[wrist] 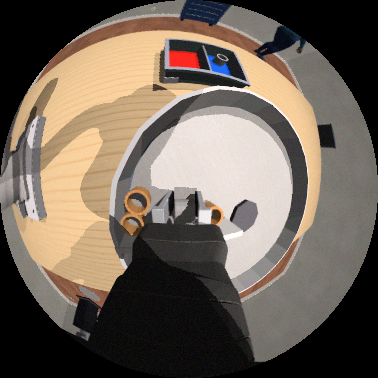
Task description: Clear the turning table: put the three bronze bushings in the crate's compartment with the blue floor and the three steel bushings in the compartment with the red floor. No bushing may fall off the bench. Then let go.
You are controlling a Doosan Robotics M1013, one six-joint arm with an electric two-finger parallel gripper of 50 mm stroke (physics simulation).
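Places are measured from the arm's base along level axes (x ahead, y left, z up), in millimetres.
Pixels of known places: gripper, fingertip midpoint: [184, 197].
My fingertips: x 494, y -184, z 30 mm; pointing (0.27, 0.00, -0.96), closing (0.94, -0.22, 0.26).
Observation:
For each thing: its middle in the pictures, then the offset to it from my fingertips. "spot": a spot on its surface instead. Level surfaces: height alone.
- round turning table at the middle of its body: [243, 215] dx +103, dy -68, dz -7 mm
- third bronze bushing at the middle of its body: [209, 213] dx +31, dy -33, dz +6 mm
- crate at the middle of its body: [203, 60] dx +116, dy +288, dz -34 mm
- grey bushing at the middle of its body: [220, 59] dx +174, dy +316, dz -40 mm
- white bar at a spot on its surface: [233, 235] spot: dx +47, dy -57, dz +45 mm
- wooden bench at its surface level: dz -59 mm
My gripper [184, 197] is low over the round turning table [230, 155], shut on a grey steel bushing [185, 192]; its lower part is hidden. Two bronze bushings, one [137, 201] above the other [132, 223] in the view, are left of the fingers near the table's wall. A third bronze bushing [216, 213] shows partly, just right of the right finger. The crate [207, 79] is at the top; its red-floored compartment [184, 59] shows no bushing. A grey bushing [220, 59] is in its blue-floored compartment [212, 65].
A raised wall [300, 175] rings the turning table. A dark many-sided disc [245, 215] is right of the gripper, with a white bar [233, 235] below it. A grey metal base [36, 170] is at the far left of the wooden bench [70, 155]. A person [284, 40] is beyond the bench.

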